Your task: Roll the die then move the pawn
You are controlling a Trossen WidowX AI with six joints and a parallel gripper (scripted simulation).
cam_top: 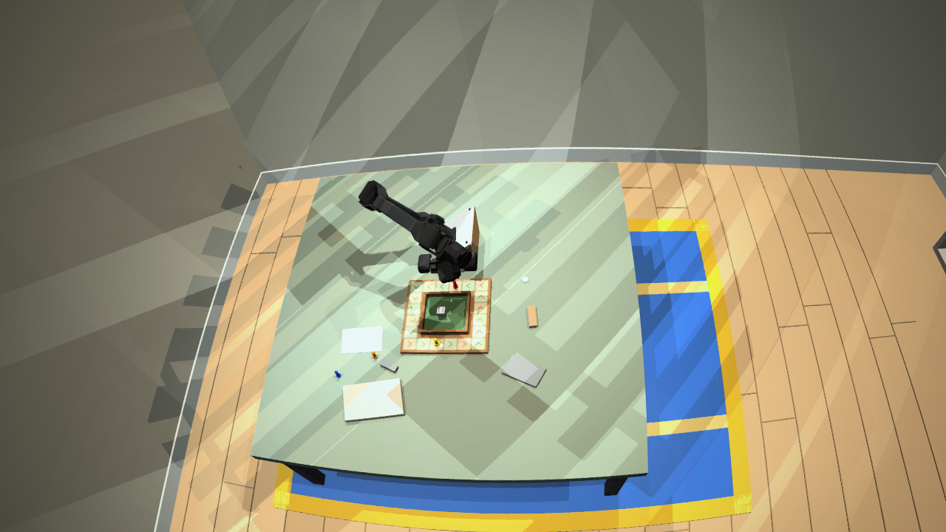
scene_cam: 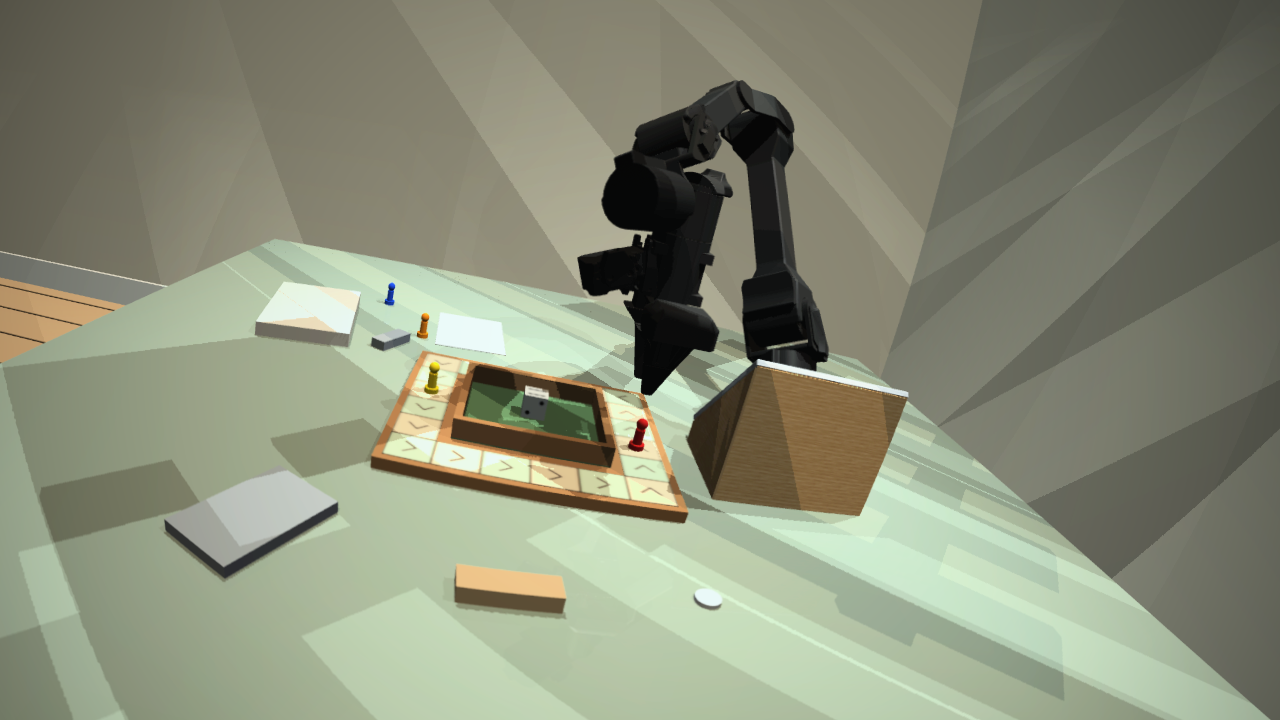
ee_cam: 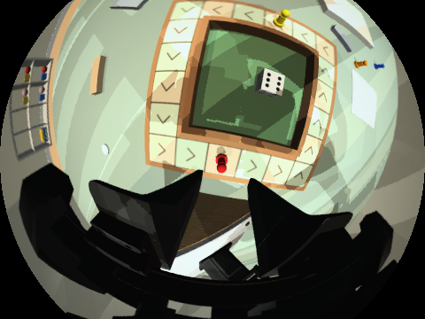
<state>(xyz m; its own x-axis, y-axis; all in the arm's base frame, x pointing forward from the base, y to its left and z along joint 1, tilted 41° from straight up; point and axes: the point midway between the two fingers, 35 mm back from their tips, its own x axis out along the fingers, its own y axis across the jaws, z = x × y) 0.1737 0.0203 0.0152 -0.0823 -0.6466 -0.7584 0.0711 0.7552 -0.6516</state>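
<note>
The red pawn lies 50 mm below my gripper tip and 10 mm behind it. Round my gripper tip: yellow pawn (210 mm ahead, 60 mm to the right, 50 mm below); then die (100 mm ahead, 50 mm below, 40 mm to the right); then green tray (100 mm ahead, 70 mm below, 30 mm to the right).
</note>
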